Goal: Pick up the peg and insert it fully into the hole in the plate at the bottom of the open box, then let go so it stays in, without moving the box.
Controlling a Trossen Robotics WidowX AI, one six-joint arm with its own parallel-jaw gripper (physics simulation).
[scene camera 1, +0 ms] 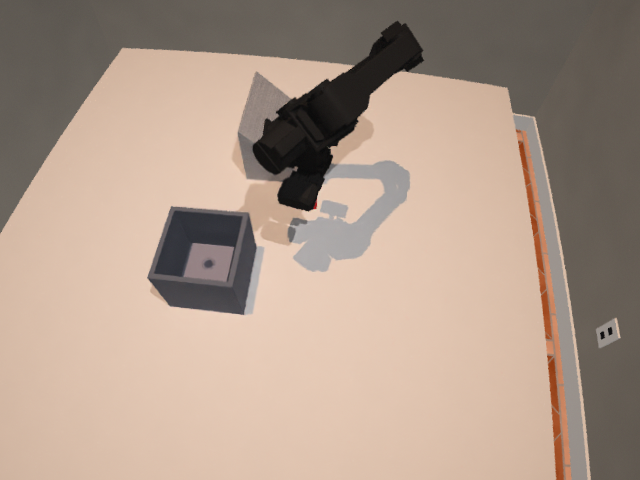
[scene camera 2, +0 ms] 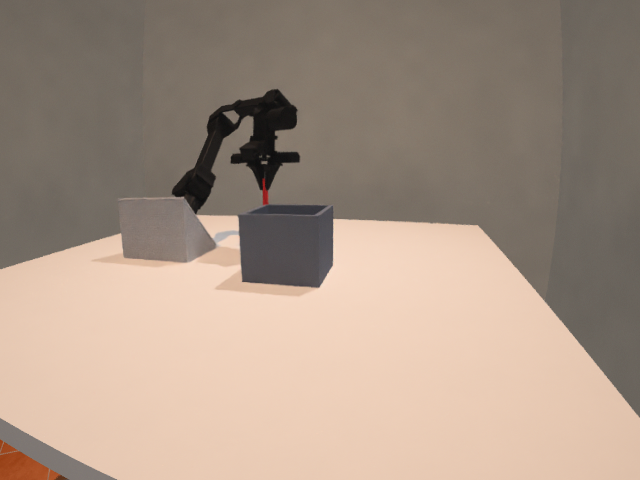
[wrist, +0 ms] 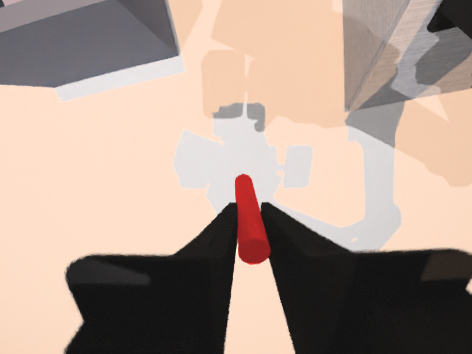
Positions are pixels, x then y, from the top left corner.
Labels:
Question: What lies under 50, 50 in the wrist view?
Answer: A dark blue-grey box.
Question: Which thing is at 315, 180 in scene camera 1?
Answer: My gripper.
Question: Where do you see a pale plate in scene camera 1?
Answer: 213, 262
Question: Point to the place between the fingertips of my gripper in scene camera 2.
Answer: At 264, 190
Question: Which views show the dark blue-grey box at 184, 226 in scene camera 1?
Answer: Scene camera 1, scene camera 2 and the wrist view: all of them.

